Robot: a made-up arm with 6 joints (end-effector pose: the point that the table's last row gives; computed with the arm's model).
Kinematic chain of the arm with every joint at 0, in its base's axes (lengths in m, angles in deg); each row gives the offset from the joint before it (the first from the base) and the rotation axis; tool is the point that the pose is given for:
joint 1: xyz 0 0 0.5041 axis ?
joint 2: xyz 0 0 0 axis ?
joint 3: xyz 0 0 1.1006 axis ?
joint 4: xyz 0 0 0 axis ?
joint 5: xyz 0.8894 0 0 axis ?
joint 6: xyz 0 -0.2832 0 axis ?
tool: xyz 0 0 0
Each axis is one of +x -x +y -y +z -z.
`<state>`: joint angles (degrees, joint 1 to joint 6).
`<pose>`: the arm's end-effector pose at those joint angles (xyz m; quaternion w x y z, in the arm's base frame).
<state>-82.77 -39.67 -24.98 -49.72 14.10 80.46</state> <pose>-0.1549 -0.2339 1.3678 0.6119 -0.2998 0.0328 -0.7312</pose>
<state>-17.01 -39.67 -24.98 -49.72 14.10 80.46</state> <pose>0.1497 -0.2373 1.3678 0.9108 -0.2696 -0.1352 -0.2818</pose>
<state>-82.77 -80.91 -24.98 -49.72 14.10 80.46</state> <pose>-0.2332 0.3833 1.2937 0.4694 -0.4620 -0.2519 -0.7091</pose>
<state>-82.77 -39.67 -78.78 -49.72 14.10 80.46</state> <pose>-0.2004 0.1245 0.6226 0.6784 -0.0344 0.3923 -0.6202</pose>
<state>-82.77 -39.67 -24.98 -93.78 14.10 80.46</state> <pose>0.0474 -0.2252 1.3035 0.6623 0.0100 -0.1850 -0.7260</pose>
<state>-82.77 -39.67 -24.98 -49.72 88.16 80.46</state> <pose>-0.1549 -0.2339 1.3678 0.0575 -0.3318 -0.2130 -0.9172</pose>
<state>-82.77 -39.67 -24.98 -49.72 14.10 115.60</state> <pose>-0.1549 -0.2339 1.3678 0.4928 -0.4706 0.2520 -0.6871</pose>
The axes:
joint 1: +z
joint 2: +y
joint 3: -y
joint 4: -x
joint 5: -y
joint 6: -x

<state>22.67 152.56 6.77 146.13 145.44 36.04</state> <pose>-0.2194 0.1632 -1.1032 0.4100 0.6804 -0.0332 0.6065</pose>
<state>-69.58 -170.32 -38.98 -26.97 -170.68 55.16</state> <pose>-0.4724 0.5456 0.1718 0.7326 -0.3610 0.5403 -0.2025</pose>
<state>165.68 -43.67 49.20 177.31 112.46 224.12</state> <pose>0.7224 -0.4764 2.1878 0.0291 -0.1946 -0.3533 0.9146</pose>
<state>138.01 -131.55 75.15 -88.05 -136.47 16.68</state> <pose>1.3037 -1.1605 -0.3727 0.1348 0.1216 -0.8666 0.4648</pose>
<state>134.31 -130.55 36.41 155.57 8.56 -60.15</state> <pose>1.0234 -1.4175 -0.1248 0.7064 0.5521 -0.4000 -0.1902</pose>
